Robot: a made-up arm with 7 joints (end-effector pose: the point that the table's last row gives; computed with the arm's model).
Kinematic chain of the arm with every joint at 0, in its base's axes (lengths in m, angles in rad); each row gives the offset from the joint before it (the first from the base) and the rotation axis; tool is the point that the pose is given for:
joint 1: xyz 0 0 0.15 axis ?
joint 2: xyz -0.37 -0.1 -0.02 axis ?
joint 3: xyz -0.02 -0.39 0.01 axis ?
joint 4: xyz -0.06 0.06 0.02 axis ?
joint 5: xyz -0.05 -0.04 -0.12 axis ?
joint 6: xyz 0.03 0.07 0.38 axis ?
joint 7: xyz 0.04 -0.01 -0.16 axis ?
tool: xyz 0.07 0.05 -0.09
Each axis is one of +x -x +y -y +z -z.
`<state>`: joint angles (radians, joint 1 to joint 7).
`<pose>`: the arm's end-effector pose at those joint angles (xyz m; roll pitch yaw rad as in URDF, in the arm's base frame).
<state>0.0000 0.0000 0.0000 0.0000 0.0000 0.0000 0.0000</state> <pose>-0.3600 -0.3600 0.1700 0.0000 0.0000 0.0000</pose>
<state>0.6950 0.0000 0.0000 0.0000 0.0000 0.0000 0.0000</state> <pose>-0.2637 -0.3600 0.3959 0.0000 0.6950 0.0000</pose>
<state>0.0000 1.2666 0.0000 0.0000 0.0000 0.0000 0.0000</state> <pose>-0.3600 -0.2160 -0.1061 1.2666 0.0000 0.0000</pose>
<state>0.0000 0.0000 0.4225 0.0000 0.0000 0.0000 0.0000</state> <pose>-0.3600 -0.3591 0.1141 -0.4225 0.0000 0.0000</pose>
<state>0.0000 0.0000 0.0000 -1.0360 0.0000 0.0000 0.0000</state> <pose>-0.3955 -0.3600 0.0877 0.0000 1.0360 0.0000</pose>
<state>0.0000 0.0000 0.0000 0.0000 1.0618 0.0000 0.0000</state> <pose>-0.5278 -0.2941 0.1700 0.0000 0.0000 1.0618</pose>
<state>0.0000 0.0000 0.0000 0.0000 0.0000 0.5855 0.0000</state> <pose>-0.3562 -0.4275 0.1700 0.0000 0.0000 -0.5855</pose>
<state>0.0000 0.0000 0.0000 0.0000 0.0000 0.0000 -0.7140</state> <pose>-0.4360 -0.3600 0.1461 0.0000 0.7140 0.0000</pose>
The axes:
joint 1: +y
joint 2: +x
joint 3: -x
joint 4: -y
joint 5: +z
joint 6: -z
joint 7: -y

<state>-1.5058 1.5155 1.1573 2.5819 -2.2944 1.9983 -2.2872</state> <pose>0.5001 -0.2267 -0.3698 0.8477 -0.2087 -2.1179</pose>
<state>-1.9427 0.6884 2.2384 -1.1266 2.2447 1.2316 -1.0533</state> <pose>0.4460 -0.2457 -0.2377 -0.1744 0.4883 -0.7485</pose>
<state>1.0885 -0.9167 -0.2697 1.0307 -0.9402 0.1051 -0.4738</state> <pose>0.1411 -0.2714 0.6682 -0.2740 0.2838 -0.5784</pose>
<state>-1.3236 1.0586 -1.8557 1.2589 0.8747 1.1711 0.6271</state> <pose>0.3073 -0.4045 -0.4364 3.0541 0.5737 0.0283</pose>
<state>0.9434 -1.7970 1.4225 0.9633 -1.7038 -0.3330 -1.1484</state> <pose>-0.0068 -0.0097 0.6635 -1.6538 0.4079 0.4948</pose>
